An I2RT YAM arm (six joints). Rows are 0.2 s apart.
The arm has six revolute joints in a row. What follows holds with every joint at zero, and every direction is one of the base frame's.
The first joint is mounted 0.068 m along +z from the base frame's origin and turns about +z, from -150 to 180 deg.
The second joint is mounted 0.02 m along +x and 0.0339 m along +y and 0.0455 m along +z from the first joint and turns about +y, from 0 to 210 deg.
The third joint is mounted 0.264 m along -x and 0.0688 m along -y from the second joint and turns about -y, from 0 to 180 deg.
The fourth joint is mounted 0.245 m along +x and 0.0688 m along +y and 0.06 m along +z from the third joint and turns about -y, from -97 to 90 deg.
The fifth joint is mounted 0.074 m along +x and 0.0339 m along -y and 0.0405 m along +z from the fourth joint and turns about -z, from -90 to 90 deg.
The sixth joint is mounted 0.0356 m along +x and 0.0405 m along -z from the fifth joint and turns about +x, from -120 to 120 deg.
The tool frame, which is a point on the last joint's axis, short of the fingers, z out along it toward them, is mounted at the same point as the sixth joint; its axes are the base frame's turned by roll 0, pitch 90 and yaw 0 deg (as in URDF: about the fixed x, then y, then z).
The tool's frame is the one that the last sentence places.
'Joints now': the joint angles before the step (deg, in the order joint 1, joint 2, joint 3, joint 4, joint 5, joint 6). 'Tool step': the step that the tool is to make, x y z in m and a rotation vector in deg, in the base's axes. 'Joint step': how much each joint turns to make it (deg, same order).
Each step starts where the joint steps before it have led.
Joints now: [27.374, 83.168, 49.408, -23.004, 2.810, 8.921]
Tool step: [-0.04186, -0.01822, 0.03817, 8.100, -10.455, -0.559]
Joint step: [0.575, -17.197, -6.975, 2.707, -1.061, 2.349]
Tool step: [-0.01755, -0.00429, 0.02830, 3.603, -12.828, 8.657]
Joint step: [0.367, -8.817, -2.420, 6.552, -4.844, -7.296]
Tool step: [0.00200, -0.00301, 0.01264, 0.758, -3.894, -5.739]
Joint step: [-0.038, -0.926, 1.038, 1.837, 5.558, 1.731]
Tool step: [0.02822, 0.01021, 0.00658, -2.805, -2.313, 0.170]
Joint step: [-0.903, 7.421, 4.667, 3.669, 0.637, -3.668]
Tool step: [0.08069, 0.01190, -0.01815, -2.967, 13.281, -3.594]
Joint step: [-4.881, 21.510, 16.198, -8.038, -2.634, 1.754]
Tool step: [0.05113, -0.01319, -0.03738, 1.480, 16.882, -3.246]
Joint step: [-5.496, 14.792, 11.379, -11.835, -6.686, 3.199]
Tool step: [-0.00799, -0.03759, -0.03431, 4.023, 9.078, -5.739]
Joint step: [-5.917, 0.554, -5.822, -0.983, -5.283, 3.088]
